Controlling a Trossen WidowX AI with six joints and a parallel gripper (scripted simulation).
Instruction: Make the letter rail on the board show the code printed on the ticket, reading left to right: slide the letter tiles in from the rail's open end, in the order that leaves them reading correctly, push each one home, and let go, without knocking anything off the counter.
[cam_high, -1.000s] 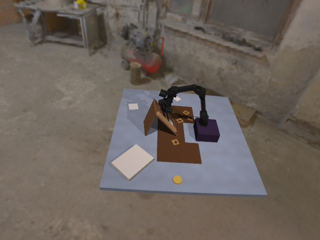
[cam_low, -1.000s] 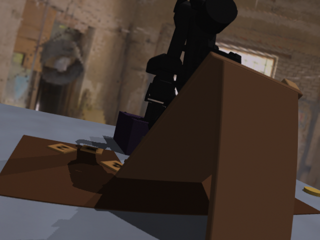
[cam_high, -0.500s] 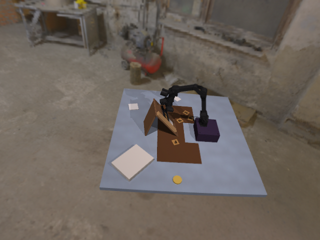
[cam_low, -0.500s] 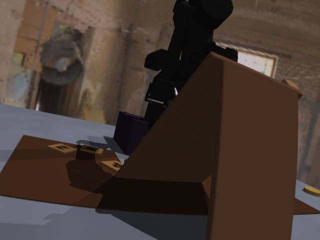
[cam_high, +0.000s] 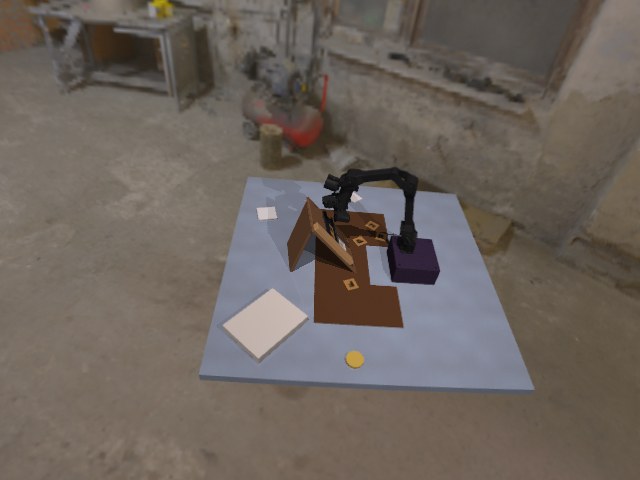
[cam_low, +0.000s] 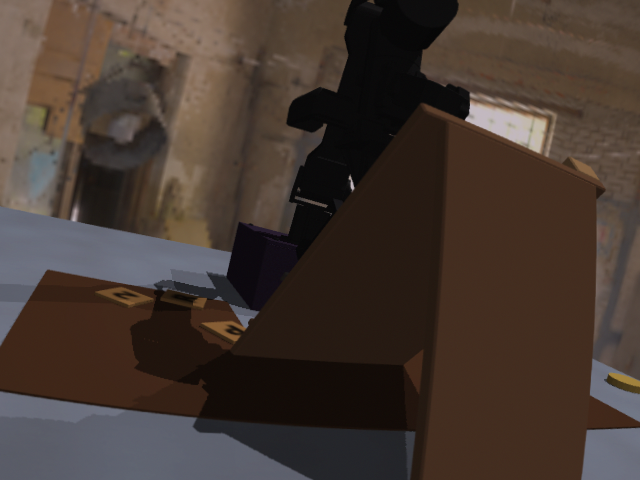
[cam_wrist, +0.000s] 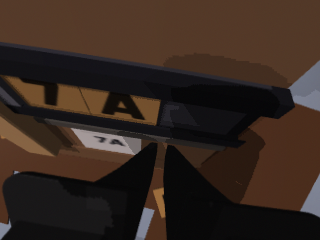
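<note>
Right now my gripper tip is 100 mm above the white ticket, 50 mm to the right of it and 40 mm past it. Round my gripper tip: yellow disc (620 mm to the left, 170 mm below, 90 mm behind); brown mat (180 mm below, 150 mm behind, 80 mm to the left).
</note>
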